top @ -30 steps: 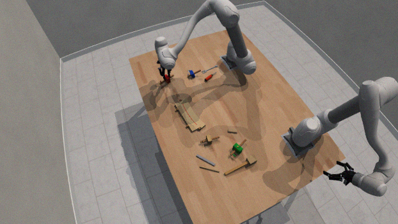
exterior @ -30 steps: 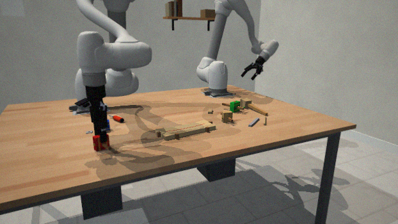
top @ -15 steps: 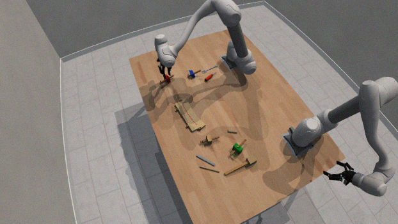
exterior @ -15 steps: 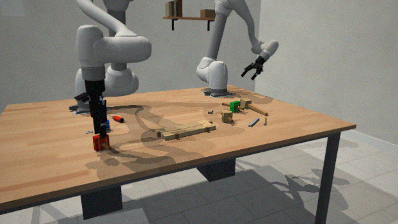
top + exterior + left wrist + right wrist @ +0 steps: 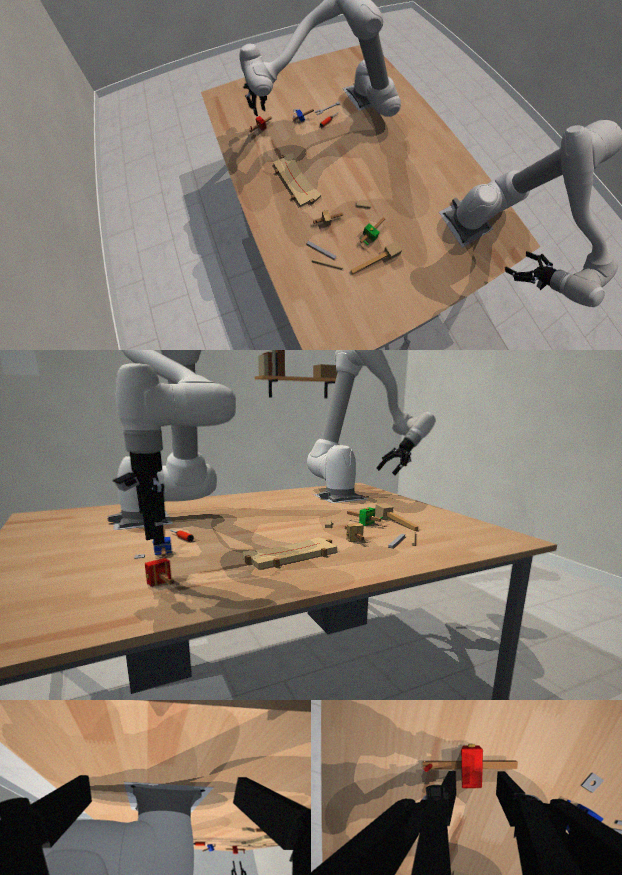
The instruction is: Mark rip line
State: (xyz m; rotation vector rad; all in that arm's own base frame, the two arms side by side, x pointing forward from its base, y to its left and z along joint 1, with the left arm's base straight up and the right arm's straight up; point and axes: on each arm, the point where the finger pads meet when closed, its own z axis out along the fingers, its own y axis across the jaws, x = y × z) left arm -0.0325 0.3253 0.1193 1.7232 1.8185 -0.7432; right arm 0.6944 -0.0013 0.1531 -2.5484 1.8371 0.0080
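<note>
Now: right hand 12 cm above the red pencil gauge, 2 cm short of it and 1 cm to the left of it. Also, from my right hand: wrench (42 cm behind, 15 cm below, 4 cm to the left); then red-handled screwdriver (38 cm behind, 14 cm to the left, 14 cm below); then blue gauge (24 cm behind, 14 cm below, 5 cm to the left).
</note>
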